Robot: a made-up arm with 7 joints.
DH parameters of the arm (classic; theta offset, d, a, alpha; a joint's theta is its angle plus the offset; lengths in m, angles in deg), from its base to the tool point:
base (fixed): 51.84 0 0.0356 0
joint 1: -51.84 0.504 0.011 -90
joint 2: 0 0.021 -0.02 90
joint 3: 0 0.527 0.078 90
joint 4: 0 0.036 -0.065 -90
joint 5: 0 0.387 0.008 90
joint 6: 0 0.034 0.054 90
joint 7: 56.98 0 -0.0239 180
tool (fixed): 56.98 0.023 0 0
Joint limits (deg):
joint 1: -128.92..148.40
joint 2: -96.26..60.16
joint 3: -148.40..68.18
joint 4: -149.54..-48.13
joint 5: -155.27..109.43
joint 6: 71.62..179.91
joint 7: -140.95..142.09
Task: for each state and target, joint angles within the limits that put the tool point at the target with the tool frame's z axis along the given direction. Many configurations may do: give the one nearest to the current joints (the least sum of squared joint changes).
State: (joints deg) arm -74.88 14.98 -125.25 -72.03 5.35 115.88 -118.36
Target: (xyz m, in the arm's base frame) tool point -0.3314 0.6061 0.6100 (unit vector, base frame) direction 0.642 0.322 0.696
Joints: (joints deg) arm -80.39 -40.24 -133.37 -105.28 29.63 148.07 -117.16
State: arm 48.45 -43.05 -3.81 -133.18 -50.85 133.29 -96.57
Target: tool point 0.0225 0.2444 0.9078 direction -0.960 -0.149 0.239
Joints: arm 52.79 -33.08 17.96 -147.92 -81.40 127.76 -96.34
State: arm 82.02 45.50 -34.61 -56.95 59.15 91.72 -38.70
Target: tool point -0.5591 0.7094 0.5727 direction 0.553 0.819 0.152
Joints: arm 131.61 59.97 2.03 -55.64 74.67 82.68 -37.50
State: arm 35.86 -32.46 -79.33 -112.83 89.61 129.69 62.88
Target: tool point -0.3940 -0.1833 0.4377 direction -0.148 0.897 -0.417
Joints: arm -18.79 -56.71 -111.83 -135.28 108.62 117.57 63.40
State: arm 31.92 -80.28 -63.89 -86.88 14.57 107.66 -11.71
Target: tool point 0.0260 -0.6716 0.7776 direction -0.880 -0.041 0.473
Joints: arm 48.77 -60.53 -85.22 -94.14 -12.86 132.61 -12.03
